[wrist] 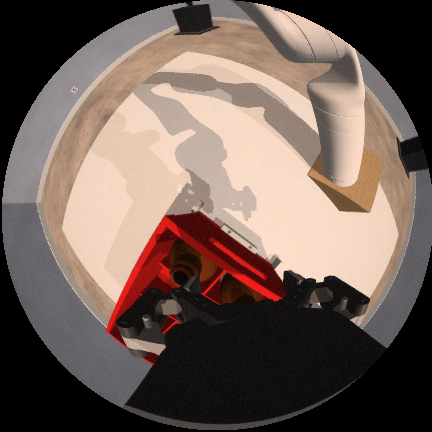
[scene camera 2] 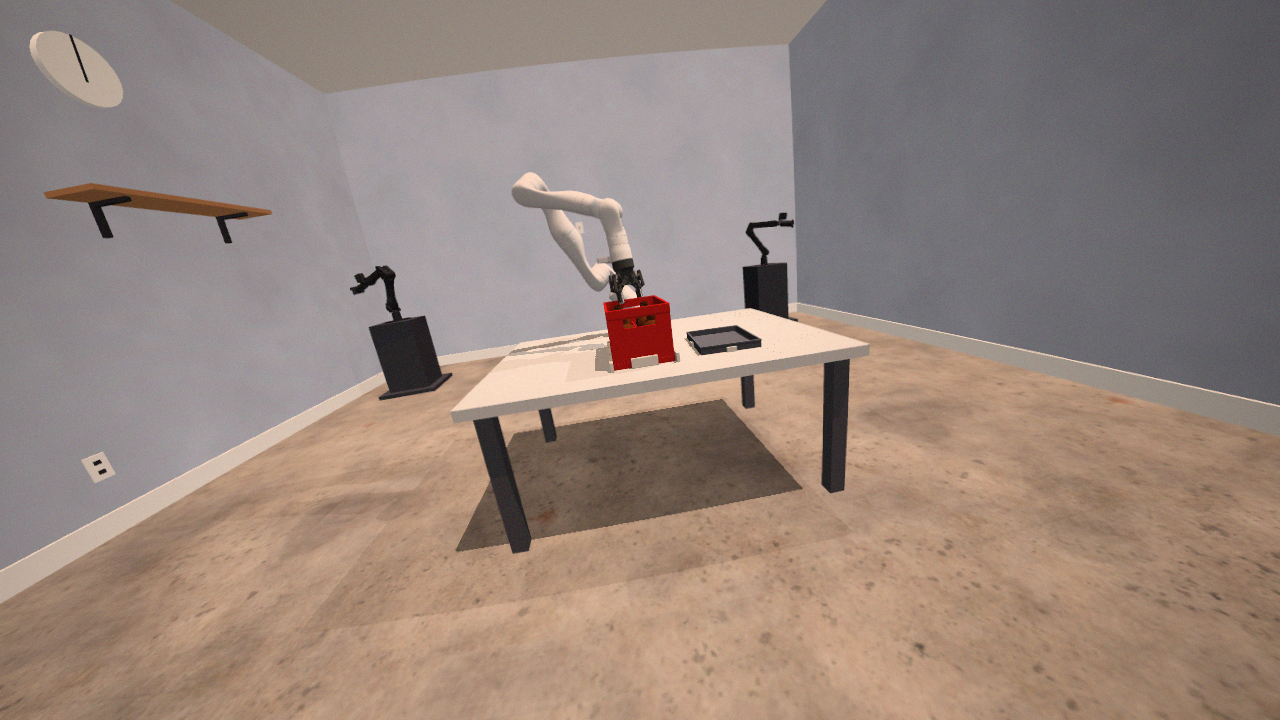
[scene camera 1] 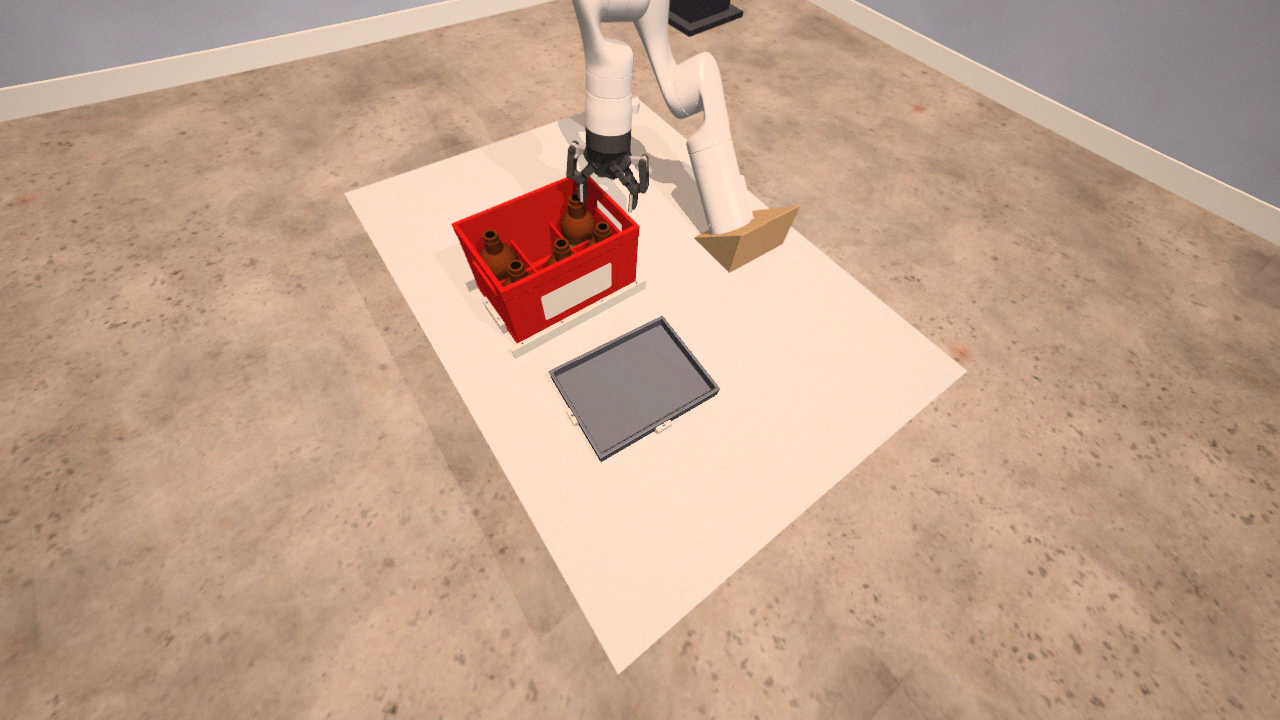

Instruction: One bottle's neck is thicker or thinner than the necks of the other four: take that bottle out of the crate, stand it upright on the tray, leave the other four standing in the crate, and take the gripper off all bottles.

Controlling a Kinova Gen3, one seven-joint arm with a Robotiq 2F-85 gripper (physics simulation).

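Places are measured from the arm's base along level axes (x back, y right, z up), in millimetres.
Pixels of known places: gripper, fingertip midpoint: (wrist: pixel 242 283) (scene camera 2: pixel 631 301) (scene camera 1: pixel 607 205); arm's base, link origin: (wrist: pixel 340 168) (scene camera 1: pixel 730 226).
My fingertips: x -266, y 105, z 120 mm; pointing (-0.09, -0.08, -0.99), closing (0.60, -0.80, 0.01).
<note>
For each thing: its top centre in the pictures, then the offset to it from my fingertips. "spot": a spot on its surface instead. Level surfaces: height alone.
- red crate, top centre: (wrist: pixel 175 340) (scene camera 1: pixel 546 225) (scene camera 2: pixel 632 302) dx -125, dy +14, dz +10 mm
- dark grey tray, surface spot: (scene camera 1: pixel 631 385) (scene camera 2: pixel 720 341) spot: dx -149, dy -264, dz -161 mm
- white table, surface height: dz -166 mm
The red crate (scene camera 1: pixel 528 313) (scene camera 2: pixel 640 344) (wrist: pixel 200 227) stands upright with five brown bottles inside: back left (scene camera 1: pixel 497 257), front left (scene camera 1: pixel 516 272), front middle (scene camera 1: pixel 561 249), back right (scene camera 1: pixel 577 222) and front right (scene camera 1: pixel 602 232). Their lower parts are hidden by the walls, and I cannot tell which neck differs. My gripper (scene camera 1: pixel 606 201) (scene camera 2: pixel 629 293) (wrist: pixel 242 283) is open and empty above the crate's right end, tilted. One fingertip is close to the back right bottle's mouth. The dark grey tray (scene camera 1: pixel 631 385) (scene camera 2: pixel 723 339) holds no bottle; it does not show in the wrist view.
Low pale strips (scene camera 1: pixel 581 319) edge the crate's base on the white table (scene camera 1: pixel 805 402) (scene camera 2: pixel 805 335). The arm's tan wedge-shaped mount (scene camera 1: pixel 760 243) (wrist: pixel 370 200) stands right of the crate in scene camera 1. The crate's raised walls and inner dividers surround the bottles.
</note>
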